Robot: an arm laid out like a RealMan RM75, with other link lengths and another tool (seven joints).
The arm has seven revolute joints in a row. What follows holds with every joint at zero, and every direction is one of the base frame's.
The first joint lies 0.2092 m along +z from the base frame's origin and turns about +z.
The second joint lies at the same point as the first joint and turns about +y.
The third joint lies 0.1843 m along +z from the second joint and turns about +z.
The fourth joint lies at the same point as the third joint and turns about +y.
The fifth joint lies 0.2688 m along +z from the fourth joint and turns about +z.
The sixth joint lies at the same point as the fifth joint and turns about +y.
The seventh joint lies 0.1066 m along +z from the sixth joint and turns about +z.
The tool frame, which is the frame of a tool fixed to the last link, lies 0.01 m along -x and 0.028 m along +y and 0.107 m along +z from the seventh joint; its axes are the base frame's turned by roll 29.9, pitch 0 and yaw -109.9 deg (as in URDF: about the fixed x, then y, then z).
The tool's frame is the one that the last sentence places.
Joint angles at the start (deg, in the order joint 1, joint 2, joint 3, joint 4, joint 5, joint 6, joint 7): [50.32, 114.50, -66.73, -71.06, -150.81, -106.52, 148.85]
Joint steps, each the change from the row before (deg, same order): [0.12, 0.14, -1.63, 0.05, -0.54, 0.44, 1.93]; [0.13, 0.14, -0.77, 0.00, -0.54, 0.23, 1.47]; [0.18, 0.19, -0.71, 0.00, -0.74, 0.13, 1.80]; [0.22, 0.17, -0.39, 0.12, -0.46, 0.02, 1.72]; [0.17, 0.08, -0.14, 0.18, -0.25, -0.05, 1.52]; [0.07, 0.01, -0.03, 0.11, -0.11, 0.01, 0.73]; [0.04, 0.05, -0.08, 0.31, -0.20, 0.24, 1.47]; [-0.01, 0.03, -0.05, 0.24, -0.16, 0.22, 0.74]
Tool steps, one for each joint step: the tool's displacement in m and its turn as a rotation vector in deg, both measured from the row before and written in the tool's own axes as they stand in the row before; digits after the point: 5 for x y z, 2 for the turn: [-0.00133, 0.00038, 0.00488, -1.22, 0.88, 0.43]; [-0.00017, -0.00004, 0.00248, -0.70, 0.86, 0.56]; [-0.00003, 0.00008, 0.00232, -0.81, 1.09, 0.84]; [-0.00030, -0.00036, 0.00184, -0.52, 0.87, 1.08]; [0.00002, -0.00016, 0.00106, -0.32, 0.72, 1.19]; [0.00033, -0.00001, 0.00041, -0.12, 0.39, 0.61]; [0.00107, 0.00044, 0.00152, -0.16, 0.84, 1.30]; [0.00094, 0.00067, 0.00110, -0.11, 0.49, 0.70]
